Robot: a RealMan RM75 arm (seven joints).
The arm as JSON. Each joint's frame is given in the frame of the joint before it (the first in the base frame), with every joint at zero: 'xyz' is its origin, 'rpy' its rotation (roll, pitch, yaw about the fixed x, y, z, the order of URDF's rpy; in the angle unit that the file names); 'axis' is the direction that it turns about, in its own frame. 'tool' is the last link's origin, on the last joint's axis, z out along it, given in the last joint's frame.
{
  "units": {
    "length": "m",
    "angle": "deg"
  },
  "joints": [
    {
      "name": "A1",
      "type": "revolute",
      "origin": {
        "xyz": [
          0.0,
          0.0,
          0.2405
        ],
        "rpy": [
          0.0,
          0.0,
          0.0
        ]
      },
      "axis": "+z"
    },
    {
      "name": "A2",
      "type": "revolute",
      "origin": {
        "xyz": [
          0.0,
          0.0,
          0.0
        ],
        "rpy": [
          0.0,
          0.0,
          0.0
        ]
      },
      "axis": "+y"
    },
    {
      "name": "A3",
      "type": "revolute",
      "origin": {
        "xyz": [
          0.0,
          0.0,
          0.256
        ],
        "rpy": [
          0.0,
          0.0,
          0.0
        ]
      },
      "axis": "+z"
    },
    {
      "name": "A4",
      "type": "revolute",
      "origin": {
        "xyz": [
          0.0,
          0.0,
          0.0
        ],
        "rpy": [
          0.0,
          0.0,
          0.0
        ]
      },
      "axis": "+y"
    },
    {
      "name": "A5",
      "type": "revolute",
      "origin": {
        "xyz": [
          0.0,
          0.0,
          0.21
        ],
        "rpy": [
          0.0,
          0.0,
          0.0
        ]
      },
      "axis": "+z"
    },
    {
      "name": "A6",
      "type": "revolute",
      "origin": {
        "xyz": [
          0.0,
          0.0,
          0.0
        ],
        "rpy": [
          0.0,
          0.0,
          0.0
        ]
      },
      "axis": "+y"
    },
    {
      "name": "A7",
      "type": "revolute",
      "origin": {
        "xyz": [
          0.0,
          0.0,
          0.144
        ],
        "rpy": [
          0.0,
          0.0,
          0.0
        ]
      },
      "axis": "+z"
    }
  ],
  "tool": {
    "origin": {
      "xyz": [
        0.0,
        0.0,
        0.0
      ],
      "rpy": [
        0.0,
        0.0,
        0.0
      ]
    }
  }
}
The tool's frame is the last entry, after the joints.
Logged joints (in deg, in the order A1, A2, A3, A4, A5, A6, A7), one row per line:
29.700 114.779 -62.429 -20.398 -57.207 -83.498 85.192
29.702 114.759 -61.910 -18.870 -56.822 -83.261 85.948
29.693 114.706 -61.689 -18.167 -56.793 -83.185 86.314
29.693 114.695 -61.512 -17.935 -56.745 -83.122 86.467
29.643 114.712 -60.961 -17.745 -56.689 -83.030 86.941
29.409 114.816 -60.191 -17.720 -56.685 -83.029 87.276
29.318 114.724 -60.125 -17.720 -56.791 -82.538 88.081
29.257 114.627 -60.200 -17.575 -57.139 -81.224 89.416
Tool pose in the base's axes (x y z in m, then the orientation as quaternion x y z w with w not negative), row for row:
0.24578 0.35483 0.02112 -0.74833 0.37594 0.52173 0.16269
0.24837 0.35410 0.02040 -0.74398 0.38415 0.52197 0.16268
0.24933 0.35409 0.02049 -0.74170 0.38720 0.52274 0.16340
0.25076 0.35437 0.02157 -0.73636 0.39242 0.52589 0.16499
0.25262 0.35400 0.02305 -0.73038 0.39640 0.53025 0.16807
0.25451 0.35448 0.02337 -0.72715 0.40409 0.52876 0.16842
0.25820 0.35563 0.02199 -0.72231 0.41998 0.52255 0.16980
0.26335 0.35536 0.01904 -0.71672 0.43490 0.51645 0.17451
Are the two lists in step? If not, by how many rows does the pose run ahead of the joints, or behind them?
The pose runs 1 row ahead of the joints: the pose in row i belongs to the joints in row i + 1.
